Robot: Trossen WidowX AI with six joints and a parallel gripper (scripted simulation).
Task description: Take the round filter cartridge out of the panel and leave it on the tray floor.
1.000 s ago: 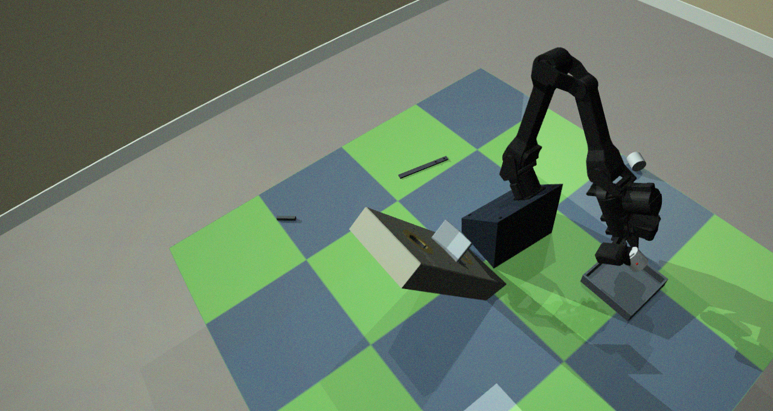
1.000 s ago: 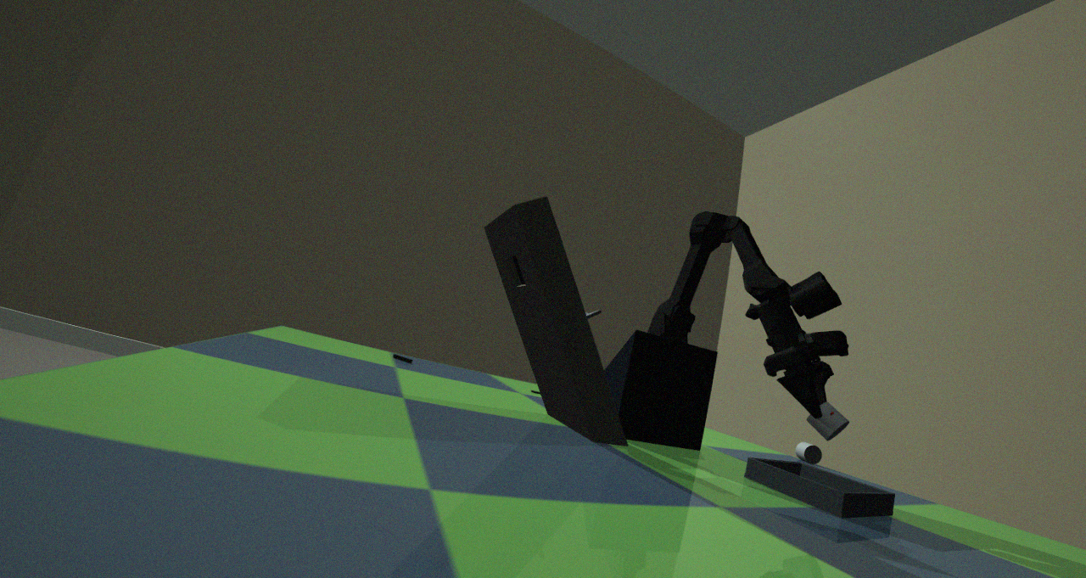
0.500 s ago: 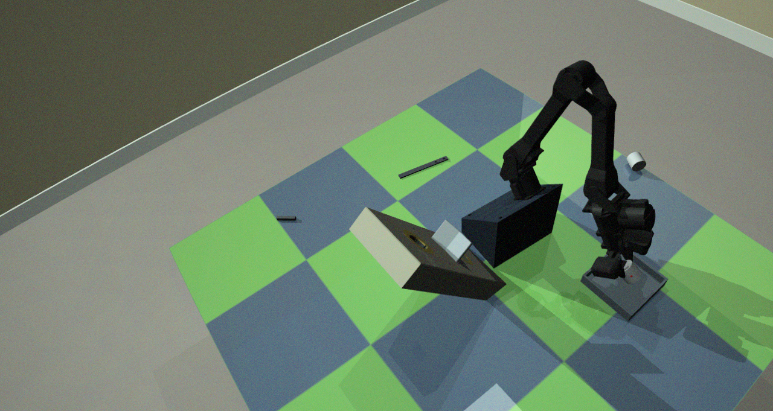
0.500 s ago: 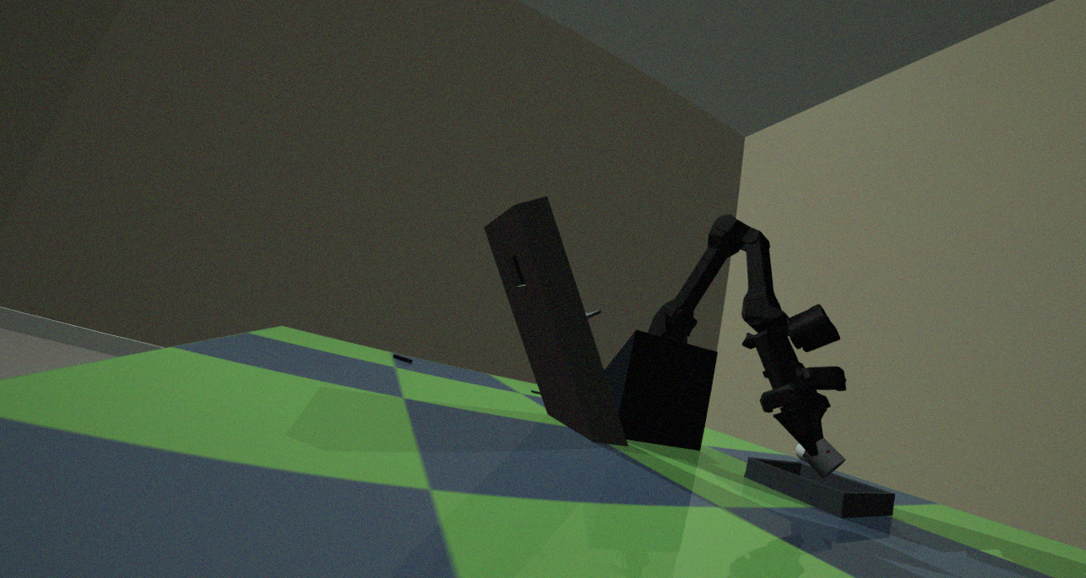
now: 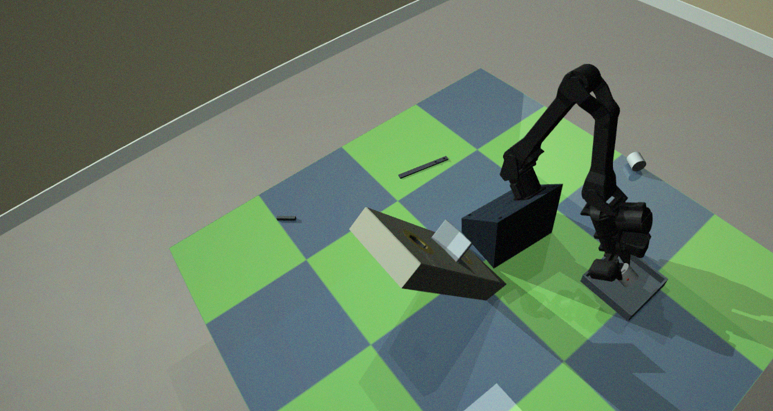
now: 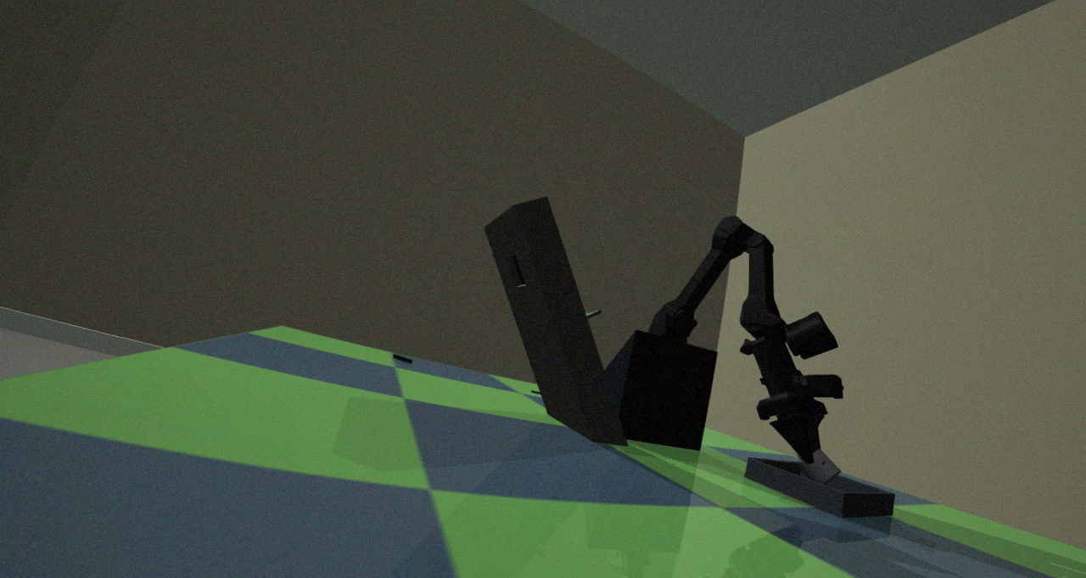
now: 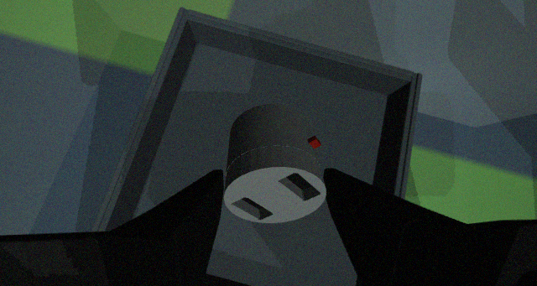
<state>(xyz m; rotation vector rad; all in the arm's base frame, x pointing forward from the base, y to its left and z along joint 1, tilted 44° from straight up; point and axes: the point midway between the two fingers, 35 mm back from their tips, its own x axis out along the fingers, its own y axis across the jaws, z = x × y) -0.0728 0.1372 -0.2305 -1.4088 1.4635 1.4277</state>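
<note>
My gripper tip is now 10 mm above the grey round filter cartridge. Round my gripper tip: dark tray 40 mm below, 10 mm to the left; then pale grey flap 340 mm ahead, 270 mm to the right, 130 mm above; then short black piece 760 mm to the right, 590 mm ahead, 40 mm below.
</note>
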